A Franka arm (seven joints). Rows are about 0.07 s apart.
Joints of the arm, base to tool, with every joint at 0 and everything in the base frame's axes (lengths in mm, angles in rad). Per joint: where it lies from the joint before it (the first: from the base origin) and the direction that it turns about. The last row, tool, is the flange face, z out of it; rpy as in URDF.
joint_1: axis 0 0 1 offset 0.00 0.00 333.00
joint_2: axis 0 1 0 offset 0.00 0.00 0.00
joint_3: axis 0 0 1 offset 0.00 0.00 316.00
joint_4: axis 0 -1 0 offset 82.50 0.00 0.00
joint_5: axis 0 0 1 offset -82.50 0.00 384.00
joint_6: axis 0 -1 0 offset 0.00 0.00 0.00
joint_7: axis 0 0 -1 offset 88.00 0.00 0.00
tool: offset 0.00 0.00 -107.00 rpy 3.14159 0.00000 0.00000
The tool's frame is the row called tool.
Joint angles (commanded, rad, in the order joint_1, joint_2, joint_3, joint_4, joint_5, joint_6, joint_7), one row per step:
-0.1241, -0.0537, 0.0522, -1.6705, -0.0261, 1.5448, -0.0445
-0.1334, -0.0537, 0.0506, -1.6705, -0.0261, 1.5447, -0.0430
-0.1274, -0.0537, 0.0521, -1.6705, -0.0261, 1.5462, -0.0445
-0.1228, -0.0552, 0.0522, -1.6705, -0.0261, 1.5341, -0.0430
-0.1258, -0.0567, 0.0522, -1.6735, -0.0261, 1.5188, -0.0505
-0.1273, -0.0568, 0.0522, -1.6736, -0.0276, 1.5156, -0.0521
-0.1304, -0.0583, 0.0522, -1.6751, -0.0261, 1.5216, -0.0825
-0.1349, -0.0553, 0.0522, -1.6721, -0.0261, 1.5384, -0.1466
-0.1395, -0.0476, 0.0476, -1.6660, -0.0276, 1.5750, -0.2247
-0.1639, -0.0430, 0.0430, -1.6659, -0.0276, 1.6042, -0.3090
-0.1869, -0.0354, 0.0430, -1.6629, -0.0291, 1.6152, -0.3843
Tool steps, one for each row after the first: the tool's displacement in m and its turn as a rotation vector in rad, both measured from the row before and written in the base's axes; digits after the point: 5 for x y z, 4 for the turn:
-0.00049, -0.00581, -0.00001, 0.0000, 0.0001, -0.0124
0.00050, 0.00399, 0.00012, -0.0001, -0.0014, 0.0090
-0.00158, 0.00262, -0.00017, 0.0006, 0.0105, 0.0029
-0.00242, -0.00144, -0.00180, 0.0018, 0.0169, 0.0040
-0.00047, -0.00093, -0.00023, -0.0011, 0.0033, 0.0001
0.00009, -0.00145, 0.00055, 0.0040, -0.0054, 0.0272
0.00267, -0.00261, 0.00112, 0.0045, -0.0153, 0.0598
0.00599, -0.00569, 0.00173, 0.0011, -0.0329, 0.0699
0.00270, -0.01608, 0.00004, 0.0007, -0.0224, 0.0561
0.00163, -0.01306, -0.00176, -0.0005, -0.0041, 0.0527

